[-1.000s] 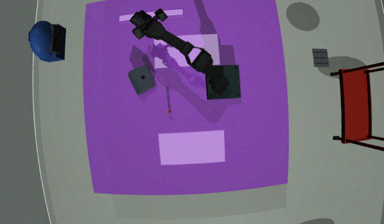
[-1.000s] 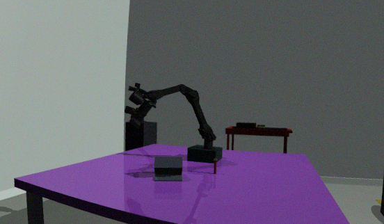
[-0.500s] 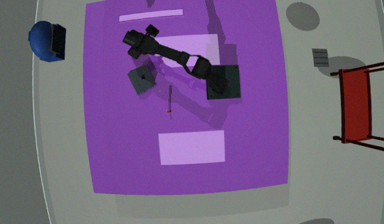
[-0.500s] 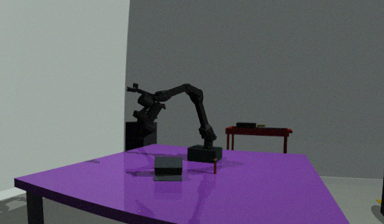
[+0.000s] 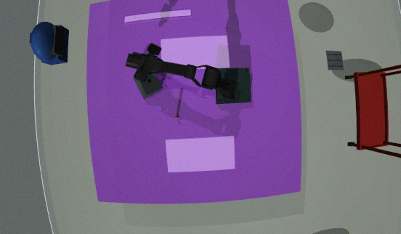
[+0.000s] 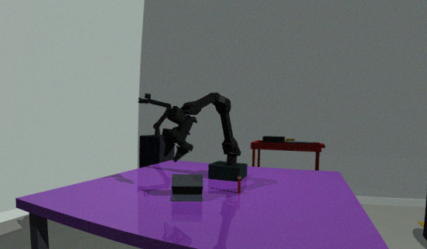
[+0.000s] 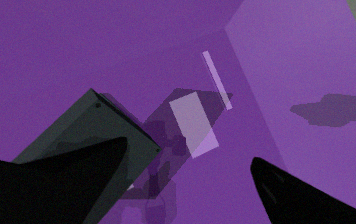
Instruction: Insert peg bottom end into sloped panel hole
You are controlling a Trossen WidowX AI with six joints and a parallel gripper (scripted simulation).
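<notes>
The red peg is 28 cm to the left of my gripper tip, 15 cm behind it and 10 cm below it. Round my gripper tip: sloped panel: 11 cm below, 10 cm to the left, 1 cm ahead.
</notes>
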